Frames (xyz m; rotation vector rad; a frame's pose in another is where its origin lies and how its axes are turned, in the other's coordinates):
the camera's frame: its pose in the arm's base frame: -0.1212 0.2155 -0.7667 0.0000 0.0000 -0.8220
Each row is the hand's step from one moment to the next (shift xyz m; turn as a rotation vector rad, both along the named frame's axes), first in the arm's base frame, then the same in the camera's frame.
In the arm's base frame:
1: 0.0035 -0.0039 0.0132 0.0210 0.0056 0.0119
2: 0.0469 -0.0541 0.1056 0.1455 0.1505 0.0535
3: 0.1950 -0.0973 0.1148 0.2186 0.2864 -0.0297
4: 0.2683 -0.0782 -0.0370 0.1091 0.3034 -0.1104
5: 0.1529 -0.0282 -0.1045 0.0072 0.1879 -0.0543
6: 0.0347 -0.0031 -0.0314 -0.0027 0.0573 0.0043
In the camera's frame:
1: 0.0052 -0.0001 0.0132 0.0102 0.0192 0.0119
2: 0.0716 -0.0025 0.1056 -0.0112 0.2090 0.0535
3: 0.2040 0.0766 0.1148 -0.0610 0.3551 -0.0297
4: 0.2399 0.1433 -0.0370 -0.1480 0.2865 -0.1104
5: 0.1247 0.0928 -0.1045 -0.1327 0.1332 -0.0543
6: 0.0259 0.0233 -0.0314 -0.0438 0.0370 0.0043

